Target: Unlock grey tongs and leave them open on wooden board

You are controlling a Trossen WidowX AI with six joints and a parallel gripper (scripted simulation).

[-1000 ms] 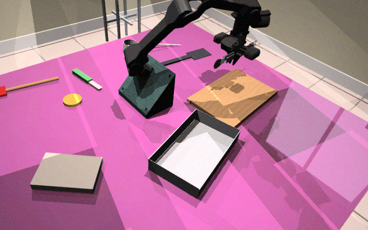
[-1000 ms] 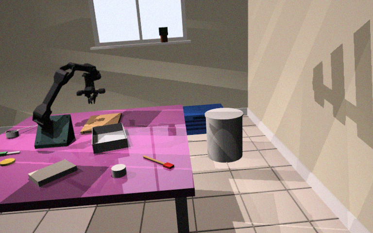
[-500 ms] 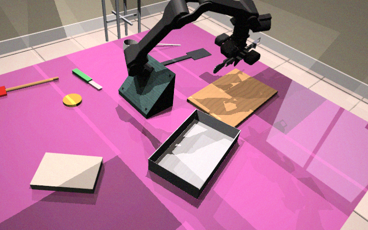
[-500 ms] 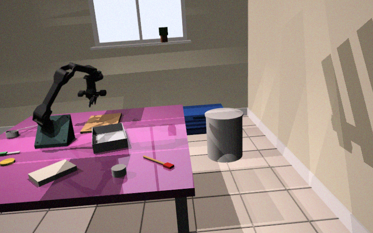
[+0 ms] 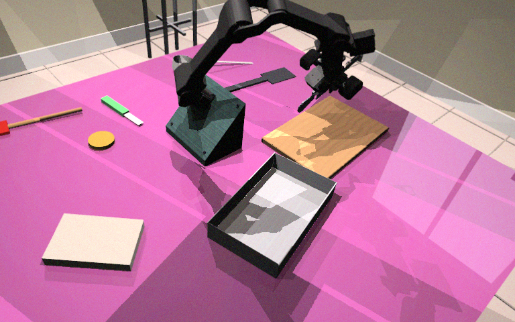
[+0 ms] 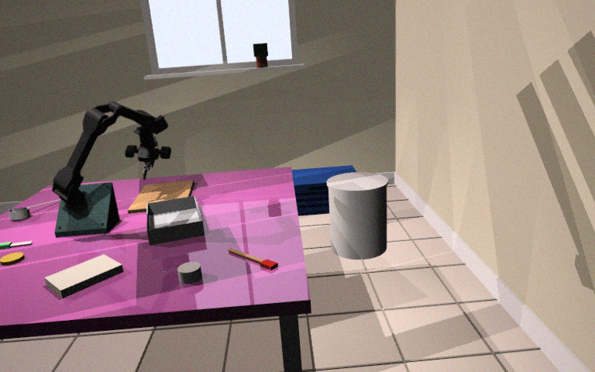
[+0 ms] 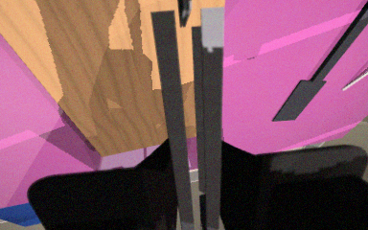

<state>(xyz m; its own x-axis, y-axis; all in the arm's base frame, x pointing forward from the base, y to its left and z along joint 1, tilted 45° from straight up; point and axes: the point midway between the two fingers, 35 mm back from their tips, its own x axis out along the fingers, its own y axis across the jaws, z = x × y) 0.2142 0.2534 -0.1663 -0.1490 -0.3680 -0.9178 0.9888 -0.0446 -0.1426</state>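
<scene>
My gripper tip is now 140 mm above the wooden board, 40 mm short of it and 10 mm to the left of it. Round my gripper tip: black spatula (320 mm behind, 140 mm below, 40 mm to the left); then roasting tin (370 mm to the right, 170 mm ahead, 120 mm below); then green-handled tool (460 mm to the right, 410 mm behind, 140 mm below).
</scene>
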